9 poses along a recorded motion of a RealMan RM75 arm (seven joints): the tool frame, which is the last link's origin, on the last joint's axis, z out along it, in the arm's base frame.
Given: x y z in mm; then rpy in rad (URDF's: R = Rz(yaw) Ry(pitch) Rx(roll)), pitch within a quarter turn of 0, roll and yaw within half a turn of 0.
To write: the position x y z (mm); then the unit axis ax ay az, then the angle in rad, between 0 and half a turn. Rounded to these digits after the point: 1 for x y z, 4 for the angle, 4 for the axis.
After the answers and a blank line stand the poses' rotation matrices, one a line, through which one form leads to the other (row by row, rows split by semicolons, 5 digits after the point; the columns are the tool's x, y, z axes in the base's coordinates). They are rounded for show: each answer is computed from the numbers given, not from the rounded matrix.
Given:
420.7 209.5 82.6 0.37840 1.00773 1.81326
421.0 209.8 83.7 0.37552 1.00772 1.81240
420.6 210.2 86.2 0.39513 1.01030 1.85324
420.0 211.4 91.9 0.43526 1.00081 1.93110
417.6 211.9 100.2 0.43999 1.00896 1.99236
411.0 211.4 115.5 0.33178 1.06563 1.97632
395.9 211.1 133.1 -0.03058 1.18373 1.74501
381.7 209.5 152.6 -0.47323 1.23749 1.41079
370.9 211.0 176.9 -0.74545 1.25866 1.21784
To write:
420.7 209.5 82.6 -0.3404 0.5283 0.7778 1.8504
421.0 209.8 83.7 -0.3412 0.5273 0.7782 1.8507
420.6 210.2 86.2 -0.3426 0.5237 0.7800 1.8763
420.0 211.4 91.9 -0.3384 0.5151 0.7875 1.9222
417.6 211.9 100.2 -0.3506 0.5001 0.7918 1.9700
411.0 211.4 115.5 -0.4033 0.4677 0.7865 2.0067
395.9 211.1 133.1 -0.5123 0.4106 0.7543 2.0316
381.7 209.5 152.6 -0.5960 0.3563 0.7196 2.0601
370.9 211.0 176.9 -0.6388 0.3237 0.6980 2.1059

-0.12816 -0.97708 0.16996; 0.51817 0.08015 0.85151; -0.84562 0.19720 0.49602
-0.12771 -0.97750 0.16788; 0.51829 0.07854 0.85159; -0.84562 0.19577 0.49659
-0.14816 -0.97724 0.15181; 0.51054 0.05588 0.85803; -0.84699 0.20463 0.49064
-0.19025 -0.97369 0.12543; 0.50497 0.01251 0.86305; -0.84191 0.22753 0.48931
-0.21799 -0.97304 0.07534; 0.48610 -0.04132 0.87293; -0.84628 0.22691 0.48200
-0.19092 -0.98123 -0.02709; 0.44470 -0.11106 0.88877; -0.87509 0.15764 0.45756
-0.06543 -0.97950 -0.19055; 0.37176 -0.20114 0.90628; -0.92602 -0.01154 0.37730
0.05213 -0.94735 -0.31593; 0.32299 -0.28336 0.90298; -0.94497 -0.14911 0.29121
0.10615 -0.91263 -0.39477; 0.28816 -0.35174 0.89064; -0.95168 -0.20830 0.22565

